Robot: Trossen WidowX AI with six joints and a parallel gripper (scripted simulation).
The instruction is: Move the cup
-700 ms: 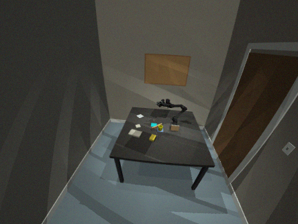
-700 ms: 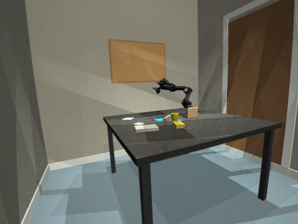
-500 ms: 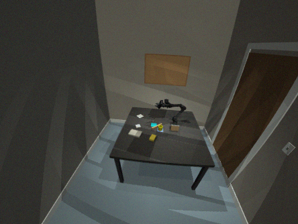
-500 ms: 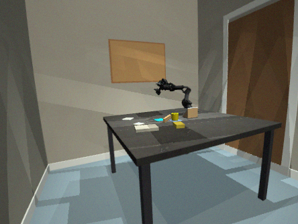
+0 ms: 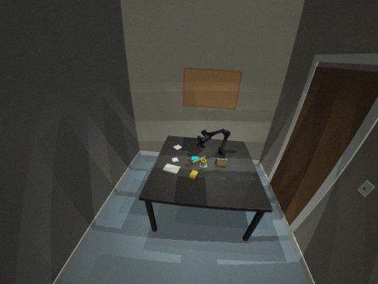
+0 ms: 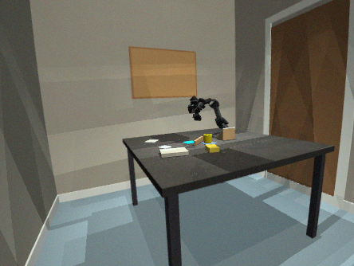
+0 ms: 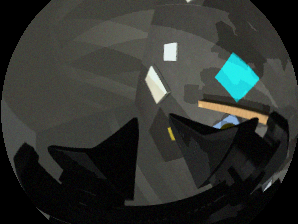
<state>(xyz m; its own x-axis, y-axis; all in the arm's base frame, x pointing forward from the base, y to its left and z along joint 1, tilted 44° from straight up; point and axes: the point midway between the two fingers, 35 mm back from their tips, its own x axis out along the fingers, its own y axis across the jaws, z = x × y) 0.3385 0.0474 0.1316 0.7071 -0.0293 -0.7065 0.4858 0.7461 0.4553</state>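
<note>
My gripper tip is now 20 cm above the yellow cup, 11 cm past it and 6 cm to the right of it. Also, from my gripper tip: cyan pad 25 cm below, 7 cm to the right, 1 cm behind; then wooden stick 23 cm below, 6 cm behind; then light blue pad 25 cm below, 11 cm behind, 7 cm to the left.
</note>
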